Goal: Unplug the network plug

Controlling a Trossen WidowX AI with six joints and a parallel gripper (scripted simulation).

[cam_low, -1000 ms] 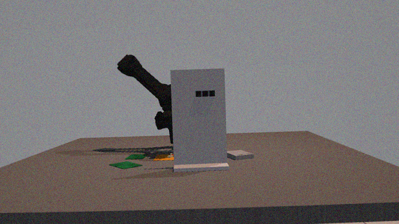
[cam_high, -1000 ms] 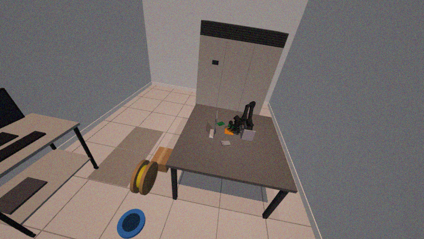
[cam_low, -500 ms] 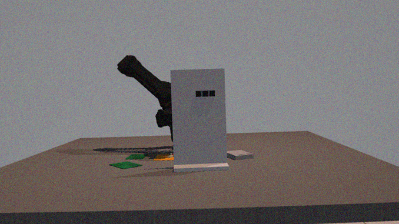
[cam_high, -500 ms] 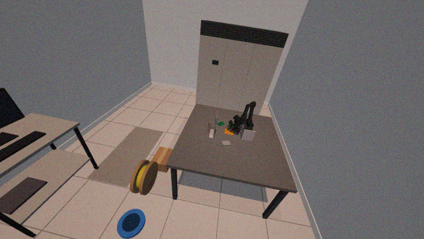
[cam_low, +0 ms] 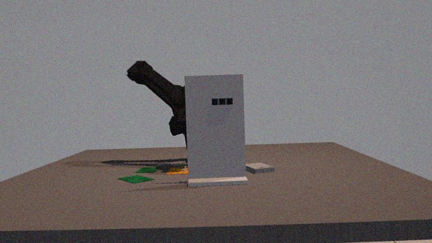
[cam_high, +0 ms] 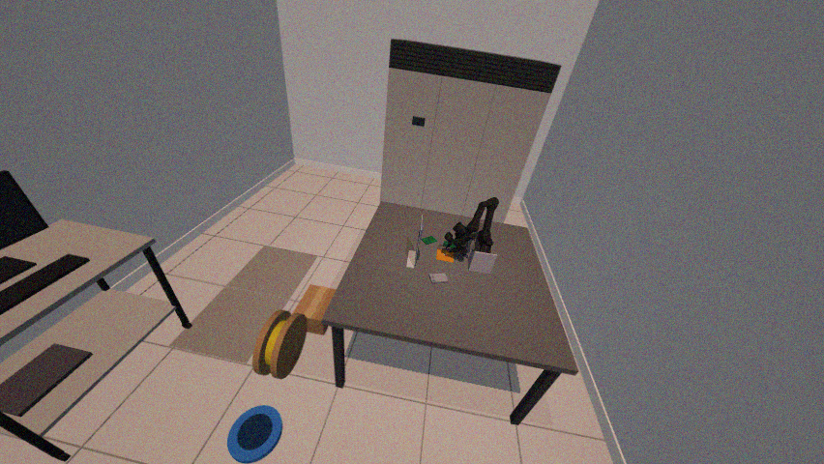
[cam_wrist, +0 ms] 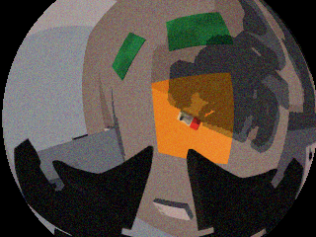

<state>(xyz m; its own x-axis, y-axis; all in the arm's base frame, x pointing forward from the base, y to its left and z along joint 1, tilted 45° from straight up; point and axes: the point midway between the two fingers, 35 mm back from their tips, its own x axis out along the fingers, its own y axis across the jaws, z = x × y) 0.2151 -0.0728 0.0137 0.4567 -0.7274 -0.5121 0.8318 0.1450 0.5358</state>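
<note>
The network plug lies 5 cm below my gripper tip and 2 cm to the right of it. The rest, counted from my gripper tip: orange square: 6 cm below, 2 cm to the right; then grey block: 23 cm to the left, 6 cm ahead, 5 cm below; then grey panel: 22 cm ahead, 8 cm to the left, 8 cm above.
</note>
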